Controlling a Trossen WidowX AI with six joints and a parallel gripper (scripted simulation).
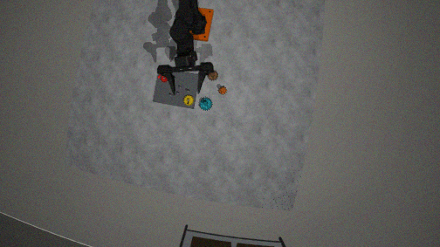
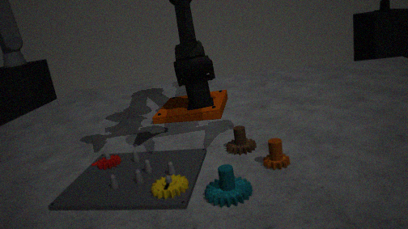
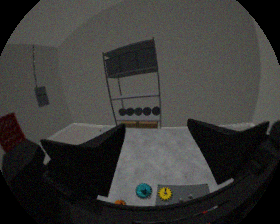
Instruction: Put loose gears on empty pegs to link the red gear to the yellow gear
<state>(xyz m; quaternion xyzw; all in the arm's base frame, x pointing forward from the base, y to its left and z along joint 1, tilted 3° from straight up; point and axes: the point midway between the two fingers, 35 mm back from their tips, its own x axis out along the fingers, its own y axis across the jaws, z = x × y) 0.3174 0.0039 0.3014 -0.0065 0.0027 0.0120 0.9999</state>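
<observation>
Right now my gripper tip is 31 cm above the teal gear, 4 cm to the right of it and 3 cm short of it. Also, from my gripper tip: yellow striped gear (31 cm below, 4 cm to the right, 1 cm ahead); brown gear (31 cm below, 11 cm behind, 8 cm to the left); orange gear (31 cm below, 13 cm to the left, 4 cm behind).
</observation>
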